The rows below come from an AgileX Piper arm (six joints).
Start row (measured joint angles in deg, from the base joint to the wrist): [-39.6 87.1 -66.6 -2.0 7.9 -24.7]
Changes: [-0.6 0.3 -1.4 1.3 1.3 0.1]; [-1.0 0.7 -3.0 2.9 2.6 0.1]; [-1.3 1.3 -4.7 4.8 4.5 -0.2]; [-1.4 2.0 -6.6 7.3 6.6 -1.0]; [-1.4 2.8 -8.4 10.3 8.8 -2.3]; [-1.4 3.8 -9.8 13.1 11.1 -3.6]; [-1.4 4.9 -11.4 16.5 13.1 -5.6]
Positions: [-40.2 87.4 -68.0 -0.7 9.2 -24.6]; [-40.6 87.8 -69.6 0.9 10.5 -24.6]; [-40.9 88.4 -71.3 2.8 12.4 -24.9]; [-41.0 89.1 -73.2 5.3 14.5 -25.7]; [-41.0 89.9 -75.0 8.3 16.7 -27.0]; [-41.0 90.9 -76.4 11.1 19.0 -28.3]; [-41.0 92.0 -78.0 14.5 21.0 -30.3]
